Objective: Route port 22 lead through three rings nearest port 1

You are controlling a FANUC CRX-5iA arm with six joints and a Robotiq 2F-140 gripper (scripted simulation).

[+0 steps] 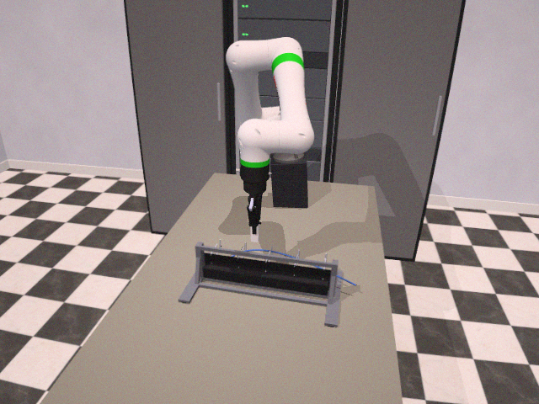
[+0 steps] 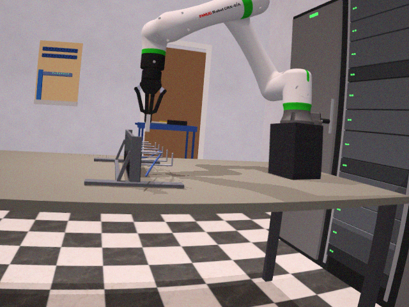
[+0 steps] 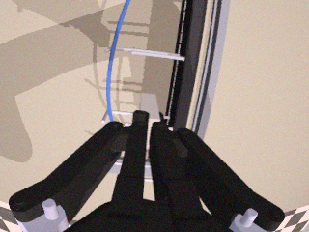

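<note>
My hand is 6 cm short of the grey rack, 5 cm to the right of it and 11 cm above it. From my hand the other things lie so: lead's free end 2 cm ahead, 36 cm to the left, 14 cm below.
</note>
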